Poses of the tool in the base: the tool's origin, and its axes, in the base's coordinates. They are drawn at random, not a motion.
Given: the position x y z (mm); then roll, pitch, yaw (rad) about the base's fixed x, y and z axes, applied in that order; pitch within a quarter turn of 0, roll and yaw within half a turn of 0.
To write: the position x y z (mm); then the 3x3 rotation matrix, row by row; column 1 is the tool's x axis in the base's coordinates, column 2 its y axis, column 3 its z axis. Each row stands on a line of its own. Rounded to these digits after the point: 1 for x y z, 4 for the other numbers.
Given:
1: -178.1 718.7 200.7 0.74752 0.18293 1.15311
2: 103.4 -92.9 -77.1 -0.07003 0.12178 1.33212
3: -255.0 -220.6 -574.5 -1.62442 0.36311 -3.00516
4: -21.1 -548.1 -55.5 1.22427 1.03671 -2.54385
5: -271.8 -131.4 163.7 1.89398 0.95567 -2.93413
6: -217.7 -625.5 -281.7 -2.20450 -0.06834 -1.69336
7: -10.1 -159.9 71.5 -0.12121 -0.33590 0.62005
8: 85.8 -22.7 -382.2 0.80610 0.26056 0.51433
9: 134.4 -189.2 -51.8 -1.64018 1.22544 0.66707
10: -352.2 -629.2 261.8 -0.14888 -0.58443 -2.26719
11: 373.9 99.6 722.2 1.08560 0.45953 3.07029
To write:
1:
-178.1 718.7 200.7
0.3989 -0.6202 0.6755
0.8988 0.4105 -0.1538
-0.1819 0.6685 0.7211

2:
103.4 -92.9 -77.1
0.2347 -0.9713 -0.0393
0.9645 0.2276 0.1343
-0.1215 -0.0695 0.9902

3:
-255.0 -220.6 -574.5
-0.9261 0.3441 0.1547
-0.1271 0.1013 -0.9867
-0.3552 -0.9335 -0.0501

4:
-21.1 -548.1 -55.5
-0.4208 -0.4781 -0.7710
-0.2865 -0.7364 0.6130
-0.8607 0.4788 0.1729

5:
-271.8 -131.4 163.7
-0.5647 -0.8232 0.0585
-0.1189 0.1513 0.9813
-0.8167 0.5472 -0.1833

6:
-217.7 -625.5 -281.7
-0.1220 -0.5944 0.7949
-0.9902 0.0178 -0.1387
0.0683 -0.8040 -0.5908

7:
-10.1 -159.9 71.5
0.7684 -0.5444 -0.3366
0.5486 0.8310 -0.0917
0.3296 -0.1142 0.9372

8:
85.8 -22.7 -382.2
0.8412 -0.1787 0.5103
0.4753 0.6942 -0.5405
-0.2576 0.6972 0.6689

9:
134.4 -189.2 -51.8
0.2660 -0.6946 -0.6684
0.2094 -0.6352 0.7434
-0.9410 -0.3377 -0.0235

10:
-352.2 -629.2 261.8
-0.5350 0.7062 0.4638
-0.6398 -0.6971 0.3234
0.5517 -0.1237 0.8248

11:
373.9 99.6 722.2
-0.8940 -0.4246 -0.1433
0.0639 -0.4372 0.8971
-0.4435 0.7928 0.4180

